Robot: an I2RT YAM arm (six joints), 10 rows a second.
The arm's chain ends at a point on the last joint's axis. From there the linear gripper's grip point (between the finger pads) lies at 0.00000 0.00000 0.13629 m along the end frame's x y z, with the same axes.
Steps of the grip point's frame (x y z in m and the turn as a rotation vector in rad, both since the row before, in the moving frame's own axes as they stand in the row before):
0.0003 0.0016 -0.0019 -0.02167 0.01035 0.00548
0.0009 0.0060 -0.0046 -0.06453 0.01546 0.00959
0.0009 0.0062 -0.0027 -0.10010 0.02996 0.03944
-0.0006 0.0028 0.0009 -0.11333 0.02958 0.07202
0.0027 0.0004 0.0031 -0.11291 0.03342 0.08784
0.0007 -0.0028 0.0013 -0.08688 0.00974 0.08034
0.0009 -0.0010 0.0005 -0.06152 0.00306 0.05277
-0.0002 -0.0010 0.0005 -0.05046 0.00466 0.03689
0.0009 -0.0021 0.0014 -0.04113 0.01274 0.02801
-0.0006 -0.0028 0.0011 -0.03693 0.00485 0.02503
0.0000 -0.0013 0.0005 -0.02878 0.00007 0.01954
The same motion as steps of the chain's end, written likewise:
-0.0011 -0.0014 -0.0019 -0.02167 0.01035 0.00548
-0.0012 -0.0028 -0.0043 -0.06453 0.01546 0.00959
-0.0029 -0.0075 -0.0020 -0.10010 0.02996 0.03944
-0.0041 -0.0127 0.0018 -0.11333 0.02958 0.07202
-0.0012 -0.0151 0.0040 -0.11291 0.03342 0.08784
-0.0001 -0.0147 0.0018 -0.08688 0.00974 0.08034
0.0007 -0.0094 0.0008 -0.06152 0.00306 0.05277
-0.0007 -0.0079 0.0007 -0.05046 0.00466 0.03689
-0.0008 -0.0077 0.0015 -0.04113 0.01274 0.02801
-0.0012 -0.0078 0.0012 -0.03693 0.00485 0.02503
0.0000 -0.0052 0.0006 -0.02878 0.00007 0.01954

